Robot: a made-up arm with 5 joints.
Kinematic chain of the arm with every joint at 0, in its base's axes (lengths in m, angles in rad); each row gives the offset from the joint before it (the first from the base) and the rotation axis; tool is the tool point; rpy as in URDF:
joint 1: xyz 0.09 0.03 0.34 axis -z
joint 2: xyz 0.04 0 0 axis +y
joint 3: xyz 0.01 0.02 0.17 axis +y
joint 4: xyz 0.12 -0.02 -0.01 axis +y
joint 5: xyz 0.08 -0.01 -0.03 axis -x
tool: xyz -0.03 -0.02 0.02 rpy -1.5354 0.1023 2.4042
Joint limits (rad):
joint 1: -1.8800..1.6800
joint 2: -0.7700..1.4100
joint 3: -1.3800..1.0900
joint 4: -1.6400..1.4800
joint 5: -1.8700..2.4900
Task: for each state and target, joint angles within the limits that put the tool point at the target. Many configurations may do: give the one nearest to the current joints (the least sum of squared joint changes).
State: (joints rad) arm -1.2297 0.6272 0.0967 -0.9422 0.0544
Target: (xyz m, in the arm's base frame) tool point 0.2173 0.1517 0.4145
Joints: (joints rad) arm -0.9256 -0.0145 0.8239 -0.9437 0.0711
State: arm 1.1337 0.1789 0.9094 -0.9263 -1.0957
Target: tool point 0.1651 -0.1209 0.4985
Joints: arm 0.8853 -0.3702 0.4914 -1.0999 -1.0362
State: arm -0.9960 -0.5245 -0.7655 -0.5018 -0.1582
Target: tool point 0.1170 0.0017 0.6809
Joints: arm -1.0008 -0.3205 -1.3230 -0.5219 -0.6443
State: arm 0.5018 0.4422 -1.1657 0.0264 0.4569
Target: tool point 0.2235 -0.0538 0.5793
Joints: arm 0.4338 -0.2667 -0.3735 0.3893 0.4270
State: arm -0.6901 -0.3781 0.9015 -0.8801 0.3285
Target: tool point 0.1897 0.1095 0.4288
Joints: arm -0.8443 -0.3856 1.0214 -0.8573 0.3582
